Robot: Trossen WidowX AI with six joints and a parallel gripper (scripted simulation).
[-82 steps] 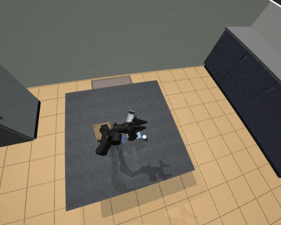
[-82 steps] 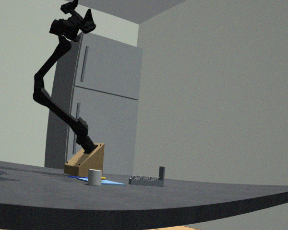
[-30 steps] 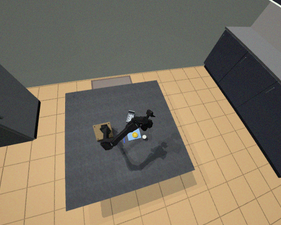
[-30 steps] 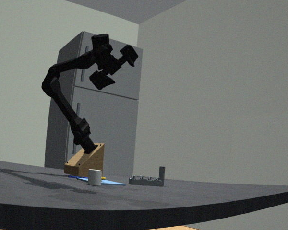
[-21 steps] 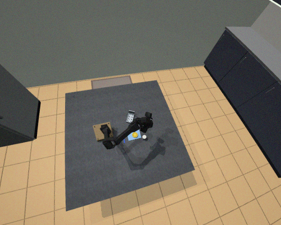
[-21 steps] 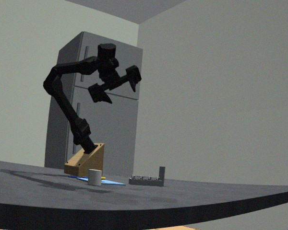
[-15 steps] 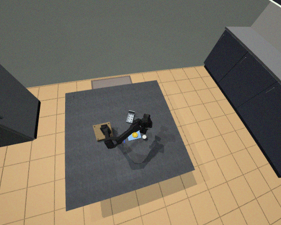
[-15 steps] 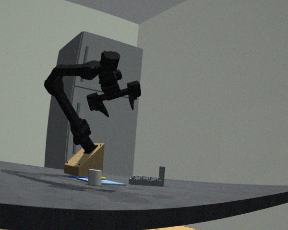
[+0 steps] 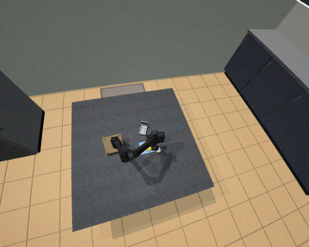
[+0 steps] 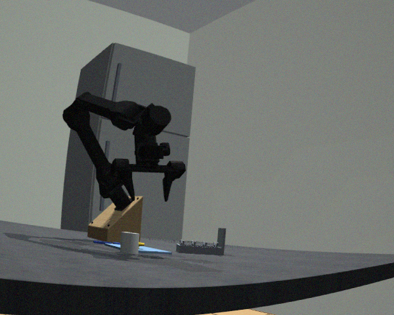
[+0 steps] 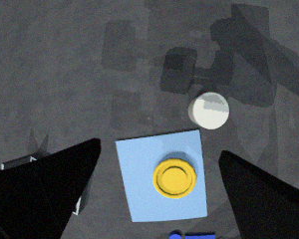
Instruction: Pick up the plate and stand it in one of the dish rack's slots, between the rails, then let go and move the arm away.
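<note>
Now: gripper tip 8 cm past the yellow plate and 12 cm above it. The rest, counted from my gripper tip: blue spoon (20 cm behind, 1 cm to the right, 13 cm below); grey dish rack (8 cm behind, 22 cm to the left, 11 cm below); white cup (2 cm ahead, 6 cm to the right, 11 cm below).
</note>
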